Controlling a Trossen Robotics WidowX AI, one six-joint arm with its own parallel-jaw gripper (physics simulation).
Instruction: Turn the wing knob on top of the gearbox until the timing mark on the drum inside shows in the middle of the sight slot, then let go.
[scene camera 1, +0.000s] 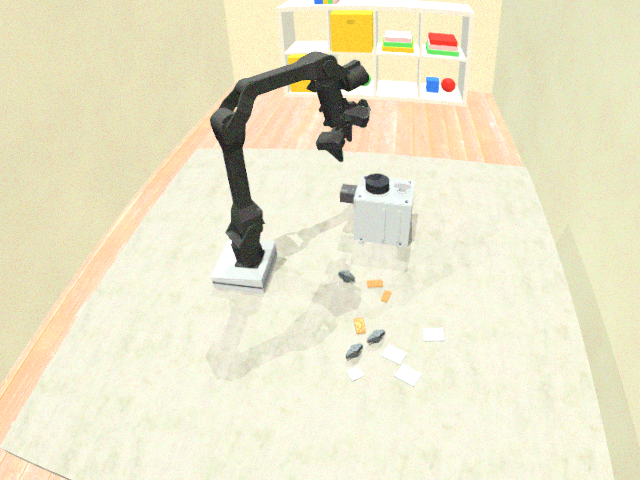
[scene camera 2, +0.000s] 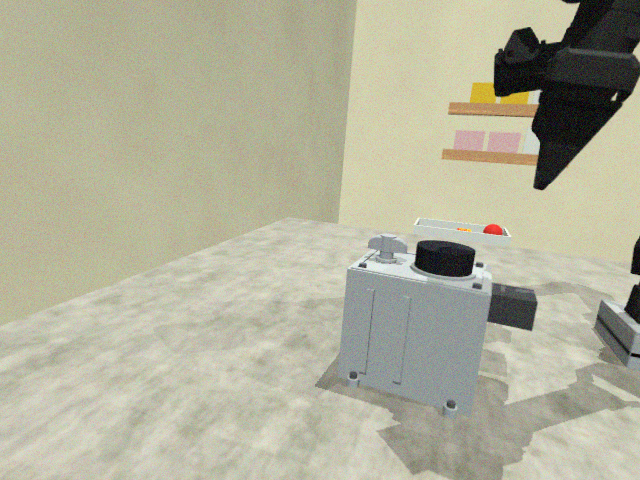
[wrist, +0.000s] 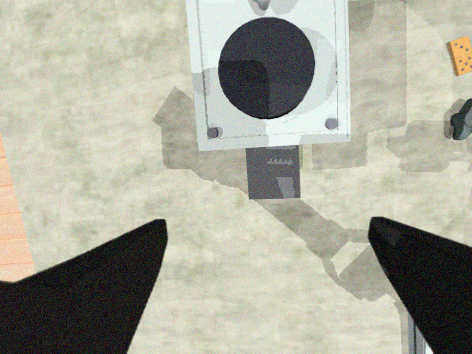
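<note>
The pale grey gearbox stands upright on the mat. Its light grey wing knob is on top, small and pale in scene camera 1 and cut by the top edge of the wrist view. A round black cap sits beside the knob. My gripper is open and empty, above and to the arm-base side of the gearbox, apart from the knob. The sight slot, drum and timing mark cannot be made out.
A dark block juts from the gearbox side towards the arm base. Orange pieces, dark stones and white cards lie on the mat. A white tray holds a red ball.
</note>
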